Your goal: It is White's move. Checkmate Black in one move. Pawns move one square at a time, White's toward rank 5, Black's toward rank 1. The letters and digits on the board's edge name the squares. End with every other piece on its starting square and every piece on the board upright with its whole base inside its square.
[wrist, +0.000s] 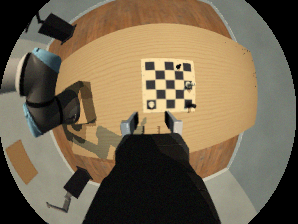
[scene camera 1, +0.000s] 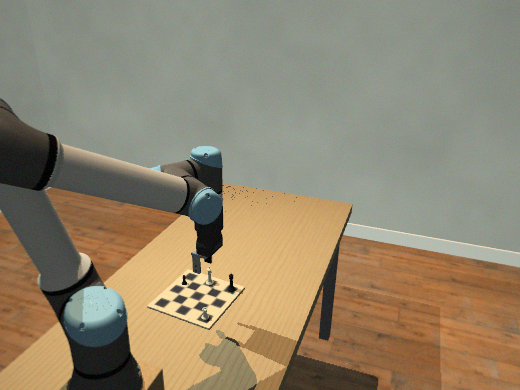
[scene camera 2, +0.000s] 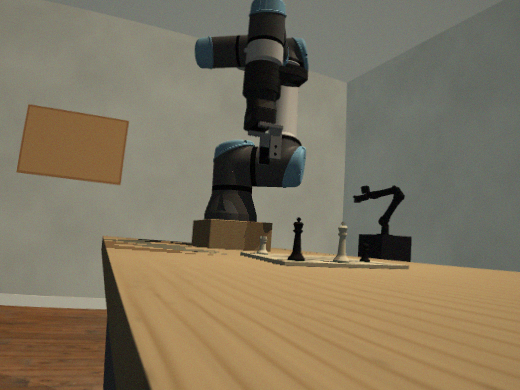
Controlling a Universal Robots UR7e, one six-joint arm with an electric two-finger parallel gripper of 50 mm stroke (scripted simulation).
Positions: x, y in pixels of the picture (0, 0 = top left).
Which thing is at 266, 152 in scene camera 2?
My gripper.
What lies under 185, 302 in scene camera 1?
A chessboard.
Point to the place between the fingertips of my gripper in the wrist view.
151, 116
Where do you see a chessboard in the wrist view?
At 163, 84
